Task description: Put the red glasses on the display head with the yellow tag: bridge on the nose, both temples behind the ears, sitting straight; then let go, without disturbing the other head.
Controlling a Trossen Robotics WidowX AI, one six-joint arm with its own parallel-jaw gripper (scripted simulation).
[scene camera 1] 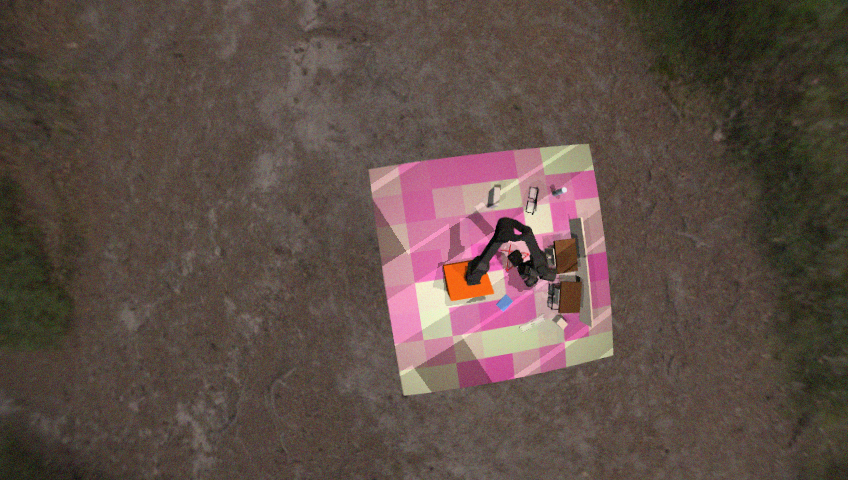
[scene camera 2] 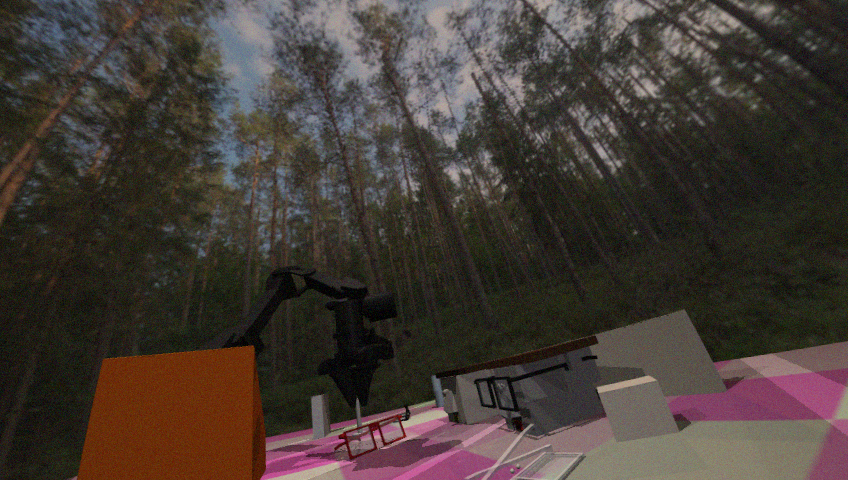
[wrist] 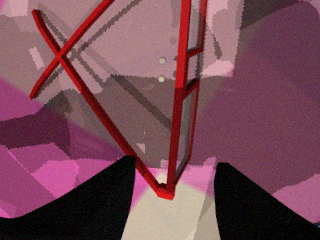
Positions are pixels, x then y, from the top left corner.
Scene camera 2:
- my gripper: 358, 406
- grey block: 320, 405
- white block: 636, 408
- display head: 563, 396
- display head: 462, 402
